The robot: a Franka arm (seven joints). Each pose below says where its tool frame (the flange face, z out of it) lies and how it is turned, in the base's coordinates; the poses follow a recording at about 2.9 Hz.
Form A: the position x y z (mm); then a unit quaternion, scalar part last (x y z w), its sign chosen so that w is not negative.
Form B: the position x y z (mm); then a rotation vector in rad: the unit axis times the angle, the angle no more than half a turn. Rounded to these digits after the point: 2 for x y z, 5 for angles.
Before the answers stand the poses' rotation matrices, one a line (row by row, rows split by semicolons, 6 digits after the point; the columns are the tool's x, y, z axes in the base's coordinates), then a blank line. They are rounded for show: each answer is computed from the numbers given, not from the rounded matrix.
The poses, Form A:
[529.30 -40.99 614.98 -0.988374 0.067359 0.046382 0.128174]
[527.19 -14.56 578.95 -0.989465 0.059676 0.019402 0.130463]
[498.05 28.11 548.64 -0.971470 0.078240 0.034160 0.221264]
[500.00 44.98 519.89 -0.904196 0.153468 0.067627 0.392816]
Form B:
0.986623 -0.145042 -0.074418; -0.121262 -0.958068 0.259616; -0.108953 -0.247119 -0.962840
0.992125 -0.123157 -0.022824; -0.113032 -0.958836 0.260493; -0.053966 -0.255862 -0.965206
0.985423 -0.167132 -0.031747; -0.136899 -0.889842 0.435248; -0.100994 -0.424557 -0.899751
0.943748 -0.330660 -0.001727; -0.224400 -0.644287 0.731122; -0.242865 -0.689608 -0.682245

[529.30 -40.99 614.98 -2.87471 0.19592 0.13490]
[527.19 -14.56 578.95 -2.87415 0.17334 0.05636]
[498.05 28.11 548.64 -2.68502 0.21625 0.09441]
[500.00 44.98 519.89 -2.29507 0.38954 0.17165]

